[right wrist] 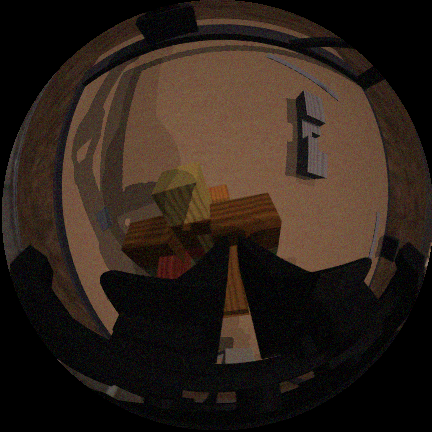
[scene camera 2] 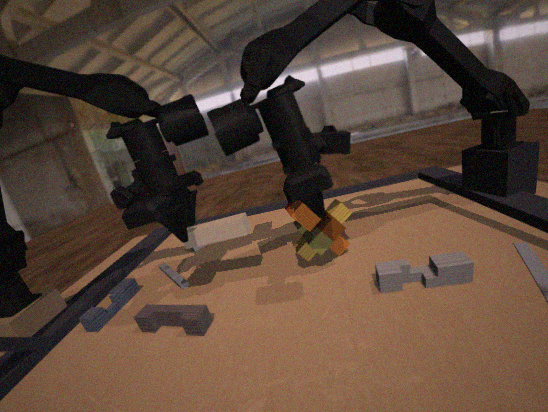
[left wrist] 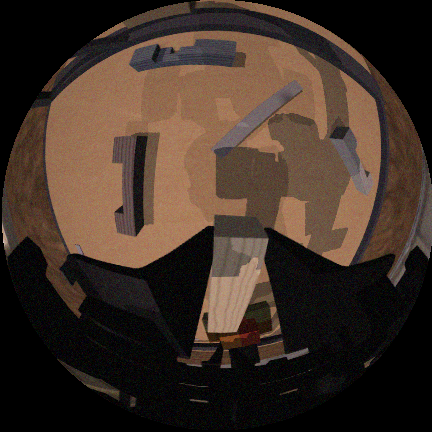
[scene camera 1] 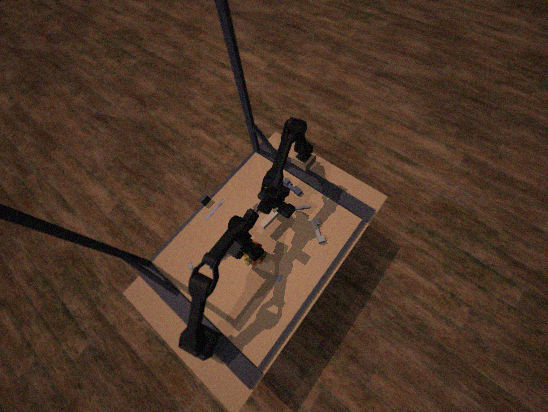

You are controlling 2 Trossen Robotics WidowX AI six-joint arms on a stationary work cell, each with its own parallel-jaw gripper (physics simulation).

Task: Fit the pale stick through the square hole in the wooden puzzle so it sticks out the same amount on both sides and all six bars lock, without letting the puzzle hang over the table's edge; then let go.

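Frame: origin at the left arm's base, x ahead, y left, z up, level; metres.
Where they show: left gripper, fingertip midpoint: (scene camera 2: 189,237) (left wrist: 238,233) (scene camera 1: 277,210); right gripper, fingertip midpoint: (right wrist: 231,242) (scene camera 2: 322,215) (left wrist: 225,337) (scene camera 1: 246,250); left arm's base, origin of the base link: (scene camera 2: 17,306) (scene camera 1: 303,156); right arm's base, origin of the base link: (scene camera 2: 498,146) (scene camera 1: 198,342).
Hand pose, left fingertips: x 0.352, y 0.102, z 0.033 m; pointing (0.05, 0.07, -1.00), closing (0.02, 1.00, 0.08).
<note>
Each offset is from my left fingertips to the top centre of the thing.
The wooden puzzle @[0.243 m ahead, 0.031 m left, 0.007 m down] (scene camera 1: 256,253) (scene camera 2: 334,227) (right wrist: 247,216), of crossed orange, brown, yellow, green and red bars, rests tilted on the table. Part of it shows beyond the stick in the left wrist view. My left gripper (scene camera 2: 187,237) (left wrist: 238,233) is shut on the pale stick @[0.055 m ahead, 0.004 m right, 0.021 m up] (scene camera 1: 269,220) (scene camera 2: 222,232) (left wrist: 231,295), which is held low and points toward the puzzle, apart from it. My right gripper (scene camera 2: 322,212) (right wrist: 231,242) is shut, its fingertips together at the top of the puzzle, with no bar seen between them. The square hole cannot be made out.
A light grey notched bar @[0.357 m ahead, 0.105 m right, 0.068 m down] (scene camera 2: 452,270) (right wrist: 314,159) lies at the right in scene camera 2. A brown-grey notched bar @[0.013 m back, 0.117 m right, 0.068 m down] (scene camera 2: 172,316) (left wrist: 131,185), a blue-grey notched bar @[0.182 m back, 0.052 m right, 0.068 m down] (scene camera 2: 125,295) (left wrist: 210,54) and a thin grey strip @[0.096 m back, 0.040 m left, 0.088 m down] (scene camera 2: 173,276) (left wrist: 260,117) lie at the left there. Dark rails edge the table.
</note>
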